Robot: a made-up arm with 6 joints. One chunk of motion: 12 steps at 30 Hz.
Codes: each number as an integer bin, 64 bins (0 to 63) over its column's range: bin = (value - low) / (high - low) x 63, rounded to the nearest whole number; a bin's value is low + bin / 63 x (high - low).
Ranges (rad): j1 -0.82..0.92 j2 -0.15..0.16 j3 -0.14..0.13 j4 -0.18..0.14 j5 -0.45..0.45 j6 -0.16..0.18
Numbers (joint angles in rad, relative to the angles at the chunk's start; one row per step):
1: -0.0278 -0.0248 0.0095 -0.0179 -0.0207 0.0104
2: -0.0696 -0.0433 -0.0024 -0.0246 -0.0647 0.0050
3: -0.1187 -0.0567 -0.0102 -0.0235 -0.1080 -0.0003
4: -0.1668 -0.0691 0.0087 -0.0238 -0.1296 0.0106
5: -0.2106 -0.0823 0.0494 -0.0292 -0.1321 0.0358
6: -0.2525 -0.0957 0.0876 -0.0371 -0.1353 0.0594
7: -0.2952 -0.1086 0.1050 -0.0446 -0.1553 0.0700
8: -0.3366 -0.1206 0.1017 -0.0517 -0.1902 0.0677
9: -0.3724 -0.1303 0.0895 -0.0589 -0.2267 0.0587
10: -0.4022 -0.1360 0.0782 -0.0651 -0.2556 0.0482
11: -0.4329 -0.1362 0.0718 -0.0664 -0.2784 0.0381
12: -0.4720 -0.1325 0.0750 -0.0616 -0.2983 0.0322
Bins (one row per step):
1: 29 25 35 32 30 32
2: 27 22 32 31 27 31
3: 25 19 30 31 24 30
4: 24 16 35 31 22 32
5: 22 14 44 30 22 36
6: 21 11 53 28 22 41
7: 19 8 57 27 21 43
8: 18 6 56 25 18 42
9: 16 4 54 24 16 41
10: 15 3 51 23 14 39
11: 14 3 49 22 12 37
12: 13 4 50 23 11 36

